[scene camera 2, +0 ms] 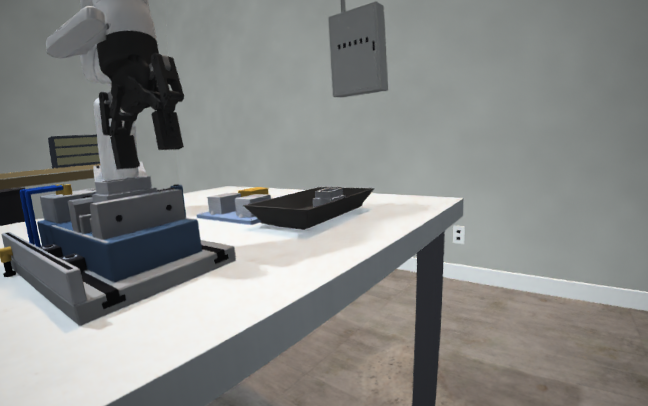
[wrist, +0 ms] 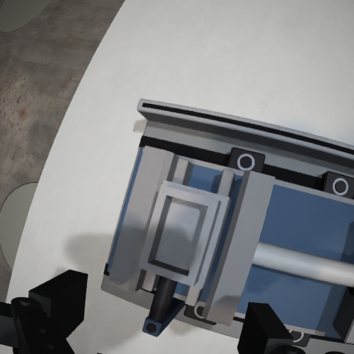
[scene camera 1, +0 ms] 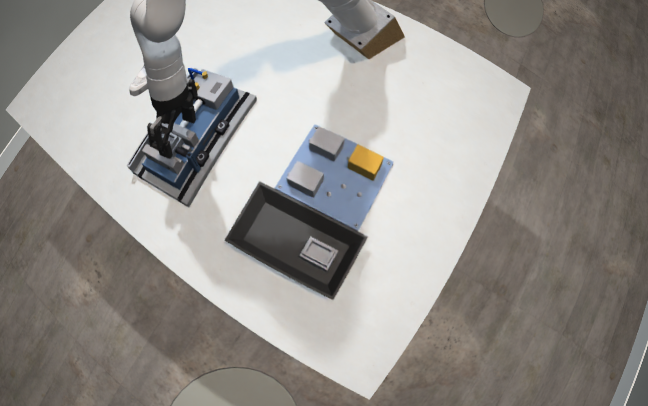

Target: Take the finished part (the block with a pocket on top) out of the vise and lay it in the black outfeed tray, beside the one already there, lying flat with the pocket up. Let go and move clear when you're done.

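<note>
The finished part [scene camera 2: 123, 187] [wrist: 180, 235], a grey block with a rectangular pocket facing up, sits in the vise [scene camera 2: 150, 254] [wrist: 310, 215] between its grey jaws, its top above them. In scene camera 1 the fingers partly hide it. My gripper [scene camera 1: 177, 131] [scene camera 2: 148, 150] [wrist: 162, 314] is open and empty, pointing down above the vise. In the wrist view its fingertips stand wide apart near the lower edge, below the part in the picture. The black outfeed tray [scene camera 1: 272, 225] [scene camera 2: 300, 215] holds another pocketed part [scene camera 1: 320, 251] [scene camera 2: 328, 194], lying flat, pocket up, towards one end.
A blue plate [scene camera 1: 335, 210] beside the tray carries two grey blocks [scene camera 1: 326, 143] [scene camera 1: 305, 178], a yellow block [scene camera 1: 366, 162] and small pegs. Blue pipes with yellow tips [scene camera 2: 46, 189] rise at the vise. A black rod [wrist: 162, 299] stands close by the part's end.
</note>
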